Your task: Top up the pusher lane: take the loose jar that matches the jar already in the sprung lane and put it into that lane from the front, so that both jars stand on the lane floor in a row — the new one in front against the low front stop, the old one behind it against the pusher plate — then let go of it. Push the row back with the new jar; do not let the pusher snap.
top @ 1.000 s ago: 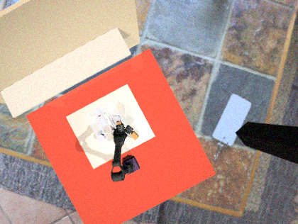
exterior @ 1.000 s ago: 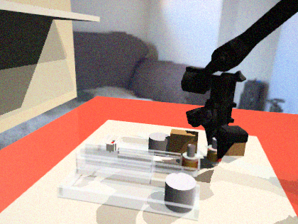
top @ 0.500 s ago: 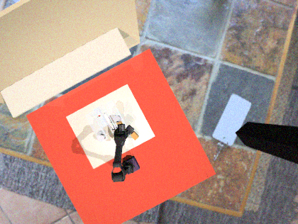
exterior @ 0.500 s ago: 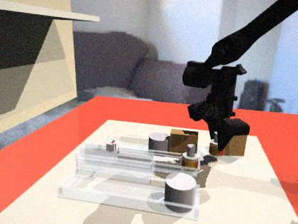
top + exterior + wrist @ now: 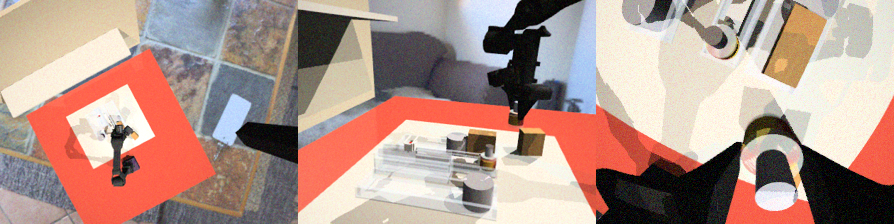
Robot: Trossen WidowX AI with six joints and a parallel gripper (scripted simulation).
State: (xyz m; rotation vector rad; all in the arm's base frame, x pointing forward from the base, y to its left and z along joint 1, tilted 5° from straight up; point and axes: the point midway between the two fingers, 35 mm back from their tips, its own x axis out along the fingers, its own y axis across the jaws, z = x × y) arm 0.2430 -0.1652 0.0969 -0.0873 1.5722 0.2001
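The brown box is 6 cm behind my gripper tip, 5 cm to the right of it and 9 cm below it. Round my gripper tip: pusher plate: 19 cm ahead, 8 cm to the left, 8 cm below; clear sprung lane: 23 cm ahead, 7 cm to the left, 11 cm below.
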